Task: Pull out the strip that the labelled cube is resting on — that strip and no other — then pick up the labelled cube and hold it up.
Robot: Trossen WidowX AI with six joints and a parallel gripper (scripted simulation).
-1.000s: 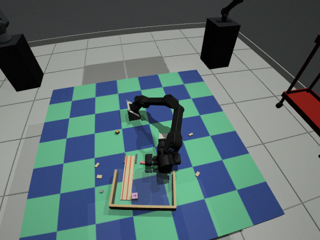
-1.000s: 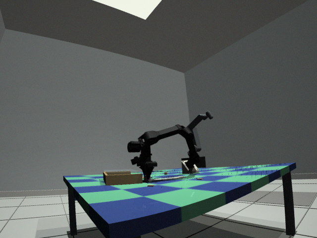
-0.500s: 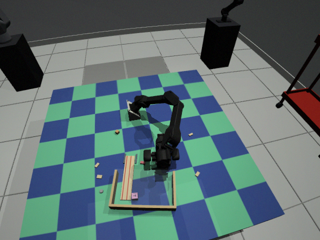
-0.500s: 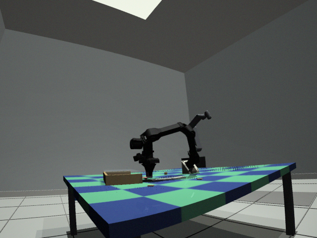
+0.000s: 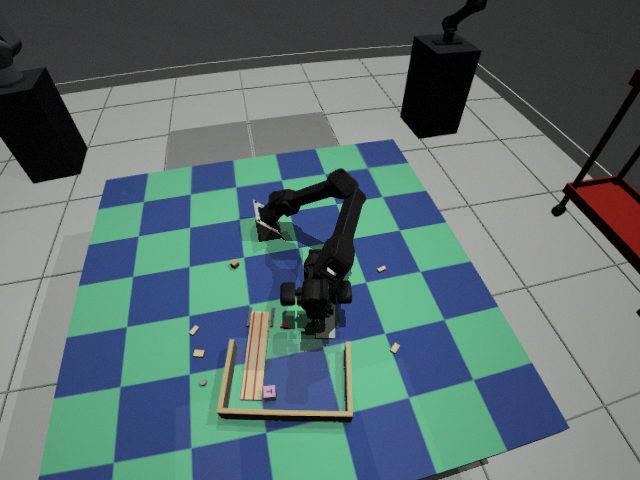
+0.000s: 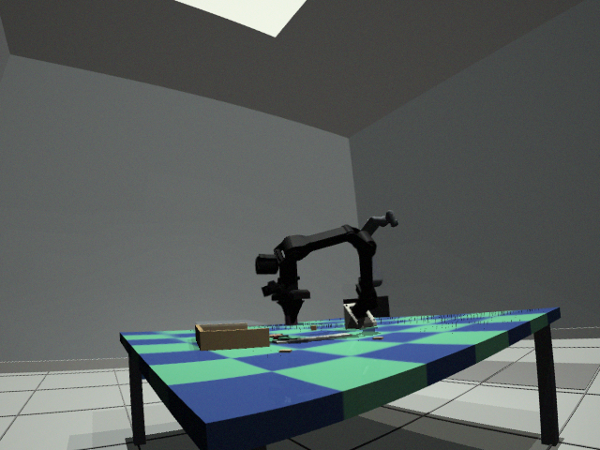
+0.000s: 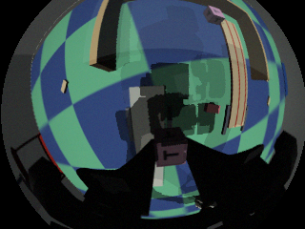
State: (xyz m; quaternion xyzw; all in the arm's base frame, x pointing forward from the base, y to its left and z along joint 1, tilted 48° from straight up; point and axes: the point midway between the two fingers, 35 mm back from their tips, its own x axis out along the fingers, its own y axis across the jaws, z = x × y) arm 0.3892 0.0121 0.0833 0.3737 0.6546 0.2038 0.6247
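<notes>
Right now the red block is 9 cm to the right of my gripper tip and 5 cm below it. The rest, counted from my gripper tip: grey disc 10 cm ahead, 34 cm to the right, 5 cm below.
</notes>
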